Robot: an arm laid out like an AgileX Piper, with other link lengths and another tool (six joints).
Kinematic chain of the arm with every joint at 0, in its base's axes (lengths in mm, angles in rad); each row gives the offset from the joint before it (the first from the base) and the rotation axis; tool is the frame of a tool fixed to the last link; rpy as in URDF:
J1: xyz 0 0 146.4 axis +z
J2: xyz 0 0 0 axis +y
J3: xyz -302.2 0 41.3 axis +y
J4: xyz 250.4 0 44.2 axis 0.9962 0 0.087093
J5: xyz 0 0 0 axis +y
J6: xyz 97.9 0 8.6 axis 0.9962 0 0.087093
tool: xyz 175 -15 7.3 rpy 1.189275 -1.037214 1.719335
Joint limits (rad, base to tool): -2.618..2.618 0..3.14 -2.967..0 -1.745..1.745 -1.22..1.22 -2.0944..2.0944
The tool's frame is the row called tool.
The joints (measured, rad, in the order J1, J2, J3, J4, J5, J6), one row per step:
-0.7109 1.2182 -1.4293 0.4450 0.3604 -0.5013
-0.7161 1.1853 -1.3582 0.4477 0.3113 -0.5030
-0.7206 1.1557 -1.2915 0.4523 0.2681 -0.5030
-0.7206 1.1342 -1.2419 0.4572 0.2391 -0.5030
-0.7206 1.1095 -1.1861 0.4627 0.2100 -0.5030
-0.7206 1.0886 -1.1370 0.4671 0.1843 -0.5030
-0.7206 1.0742 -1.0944 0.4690 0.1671 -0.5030
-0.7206 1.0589 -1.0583 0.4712 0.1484 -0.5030
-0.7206 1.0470 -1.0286 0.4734 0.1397 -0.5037
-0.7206 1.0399 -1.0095 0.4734 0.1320 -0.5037
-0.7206 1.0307 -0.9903 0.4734 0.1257 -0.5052
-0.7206 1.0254 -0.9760 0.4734 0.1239 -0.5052
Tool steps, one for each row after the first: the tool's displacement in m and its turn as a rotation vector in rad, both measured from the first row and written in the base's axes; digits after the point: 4 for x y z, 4 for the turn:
-0.0092 -0.0020 -0.0095 0.0010 -0.0092 -0.0248
-0.0174 -0.0035 -0.0201 0.0065 -0.0164 -0.0465
-0.0225 -0.0031 -0.0293 0.0134 -0.0196 -0.0579
-0.0283 -0.0021 -0.0405 0.0225 -0.0208 -0.0698
-0.0334 -0.0014 -0.0510 0.0304 -0.0207 -0.0806
-0.0368 -0.0010 -0.0630 0.0406 -0.0126 -0.0883
-0.0408 -0.0004 -0.0710 0.0455 -0.0114 -0.0965
-0.0436 0.0007 -0.0795 0.0531 -0.0048 -0.1005
-0.0455 0.0011 -0.0848 0.0564 -0.0010 -0.1041
-0.0477 0.0020 -0.0896 0.0581 0.0031 -0.1070
-0.0489 0.0028 -0.0945 0.0627 0.0089 -0.1079

